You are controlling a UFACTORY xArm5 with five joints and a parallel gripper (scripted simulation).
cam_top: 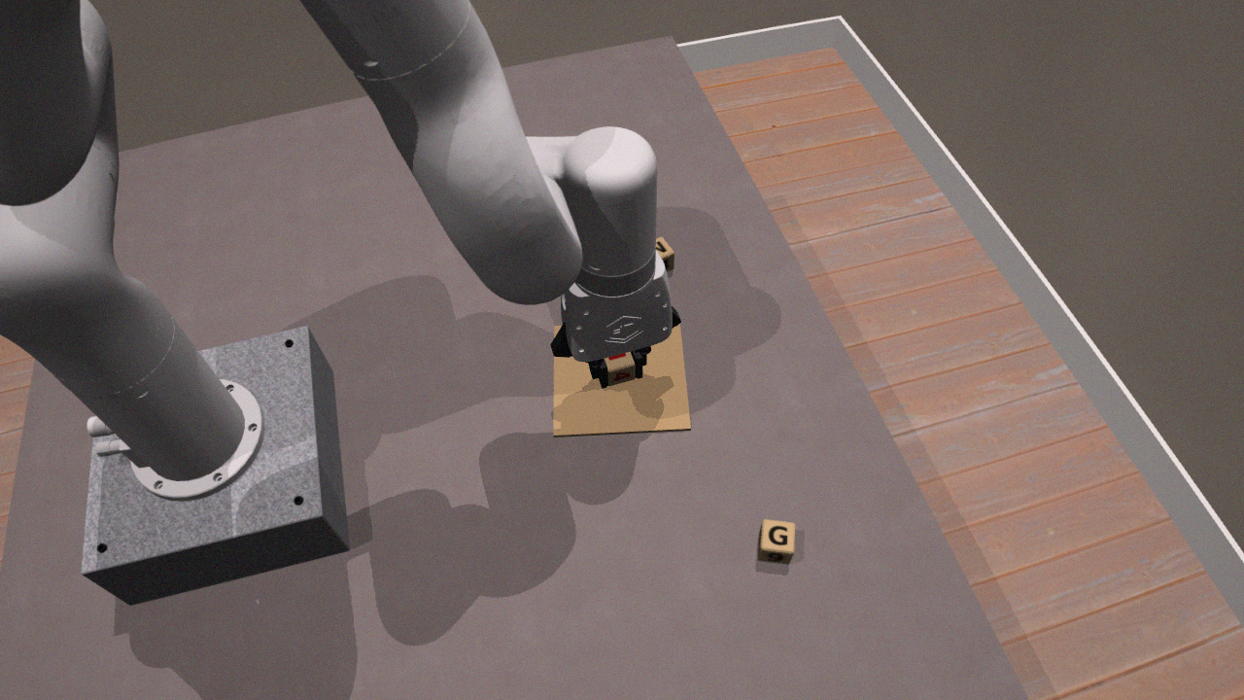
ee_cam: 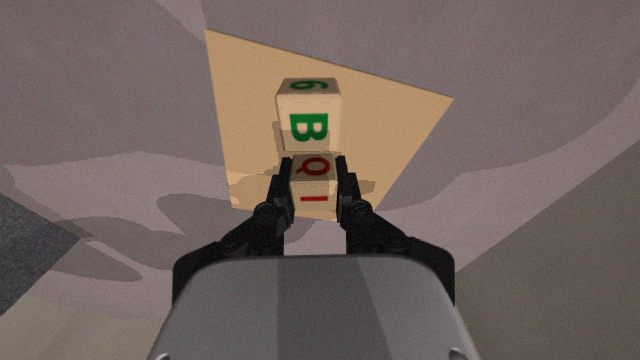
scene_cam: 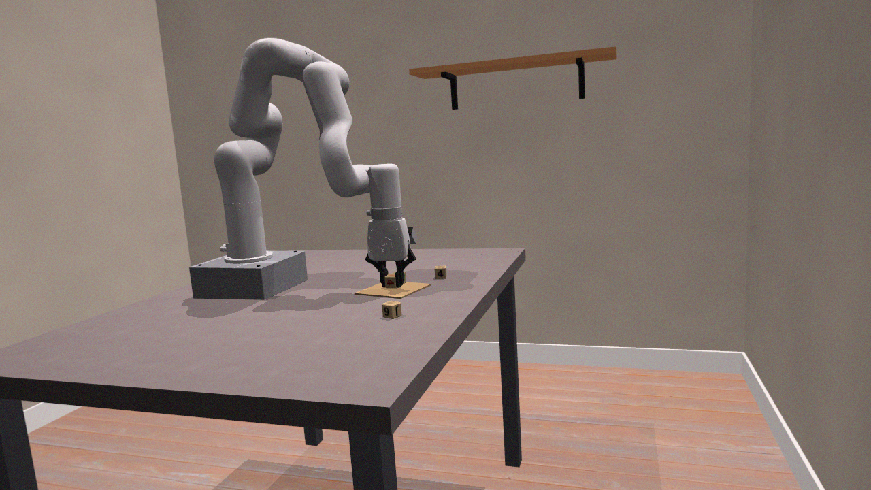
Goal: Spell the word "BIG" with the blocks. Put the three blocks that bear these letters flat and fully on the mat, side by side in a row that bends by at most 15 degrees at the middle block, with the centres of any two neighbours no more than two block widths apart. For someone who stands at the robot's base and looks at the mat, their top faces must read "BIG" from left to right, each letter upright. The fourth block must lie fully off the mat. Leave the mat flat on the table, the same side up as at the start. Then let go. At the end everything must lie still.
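Now: the tan mat 3 cm below my hand. The rest, counted from my hand: B block (5 cm to the left, 1 cm below, 1 cm behind); G block (21 cm to the right, 11 cm ahead, 1 cm below).
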